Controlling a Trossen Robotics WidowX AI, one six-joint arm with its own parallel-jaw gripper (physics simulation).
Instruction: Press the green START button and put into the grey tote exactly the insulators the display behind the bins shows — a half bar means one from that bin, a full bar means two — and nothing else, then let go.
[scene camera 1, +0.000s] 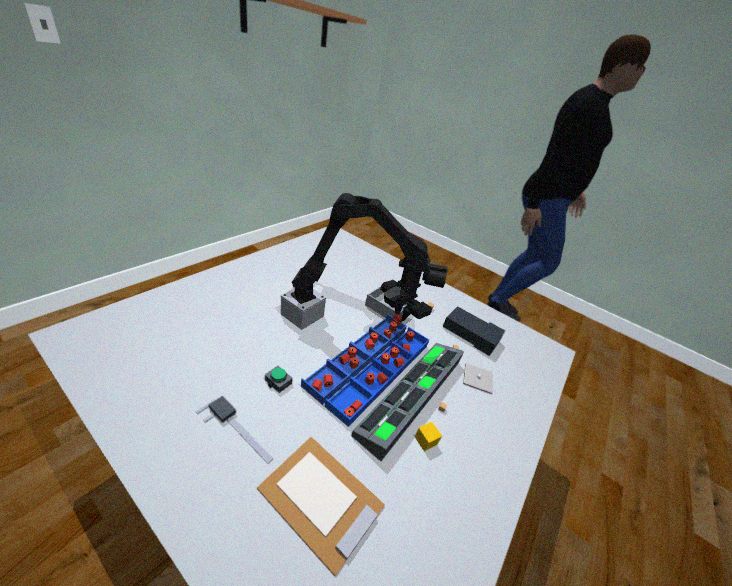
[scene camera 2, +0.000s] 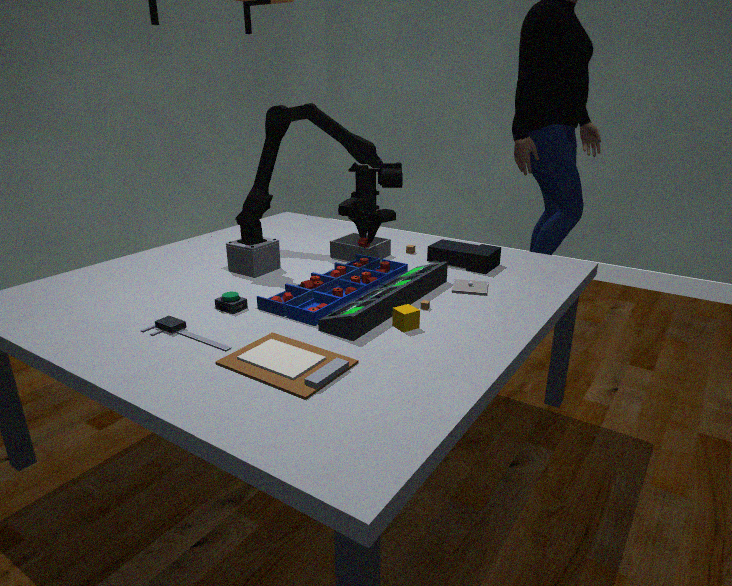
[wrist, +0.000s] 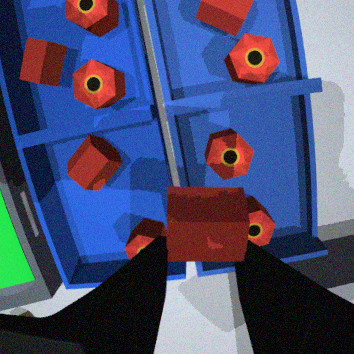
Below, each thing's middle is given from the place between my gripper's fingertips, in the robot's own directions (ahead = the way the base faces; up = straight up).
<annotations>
I see the black box (scene camera 2: 482, 258) 28 cm to the left of my hand, 15 cm ahead of it and 7 cm below it. Round my hand: small tool (scene camera 1: 220, 407): 59 cm to the right, 9 cm below, 1 cm ahead.
</annotations>
